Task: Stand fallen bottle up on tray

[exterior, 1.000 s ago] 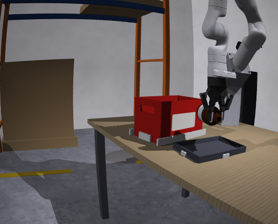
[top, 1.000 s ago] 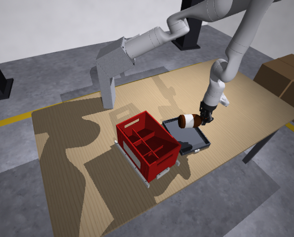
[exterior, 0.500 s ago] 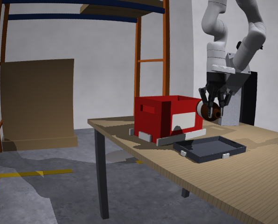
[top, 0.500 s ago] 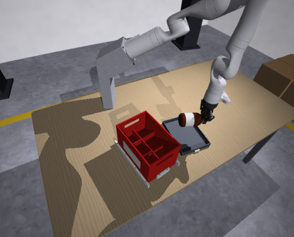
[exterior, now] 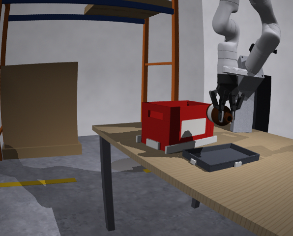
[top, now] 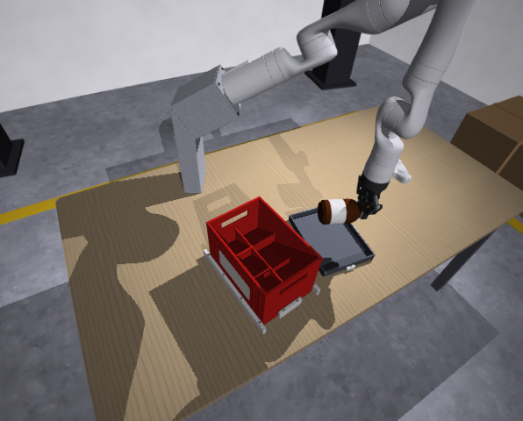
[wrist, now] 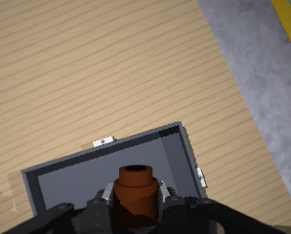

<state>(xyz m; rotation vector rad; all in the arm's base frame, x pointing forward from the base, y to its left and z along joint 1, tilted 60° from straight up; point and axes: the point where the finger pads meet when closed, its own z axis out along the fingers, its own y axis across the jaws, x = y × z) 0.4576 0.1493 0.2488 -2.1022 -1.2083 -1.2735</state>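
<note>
Now: the brown bottle 1 cm behind my hand and 5 cm to the right of it. The rest, counted from my hand: dark grey tray (4 cm behind, 5 cm to the right, 16 cm below); red crate (2 cm ahead, 33 cm to the right, 8 cm below).
</note>
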